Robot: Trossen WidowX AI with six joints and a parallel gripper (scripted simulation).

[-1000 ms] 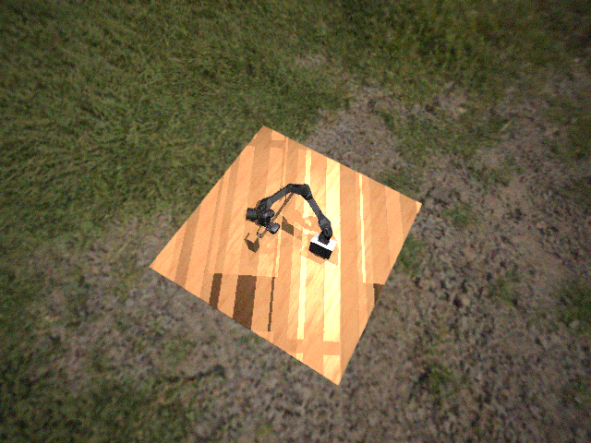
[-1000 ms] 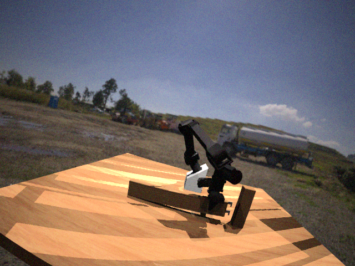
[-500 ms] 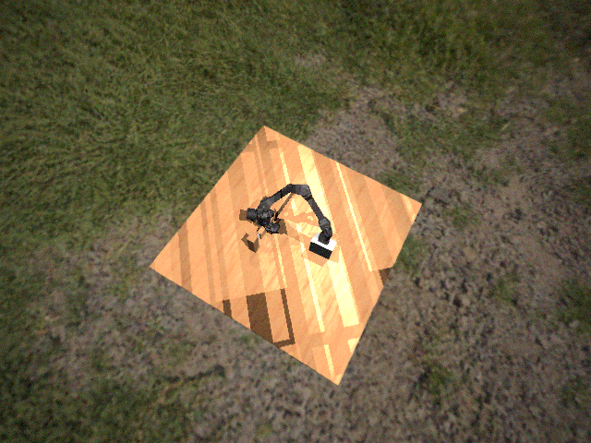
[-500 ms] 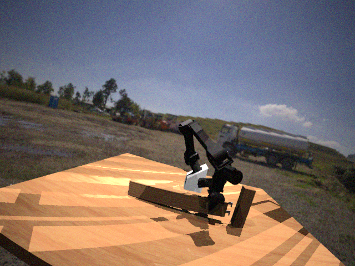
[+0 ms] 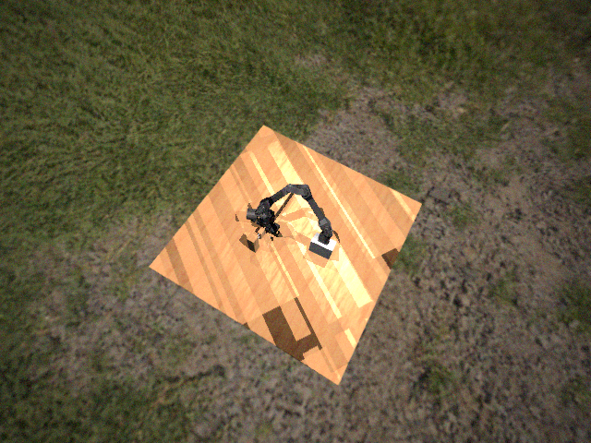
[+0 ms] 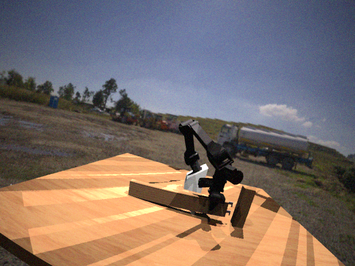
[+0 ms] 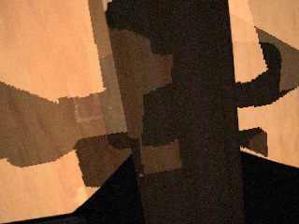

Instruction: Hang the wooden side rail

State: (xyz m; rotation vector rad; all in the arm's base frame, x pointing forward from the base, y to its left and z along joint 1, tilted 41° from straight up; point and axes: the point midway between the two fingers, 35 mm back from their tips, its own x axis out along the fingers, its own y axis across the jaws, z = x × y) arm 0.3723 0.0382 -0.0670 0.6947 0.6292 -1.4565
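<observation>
Now: gripper tip 140 mm to the right of the headboard post and 40 mm below it.
</observation>
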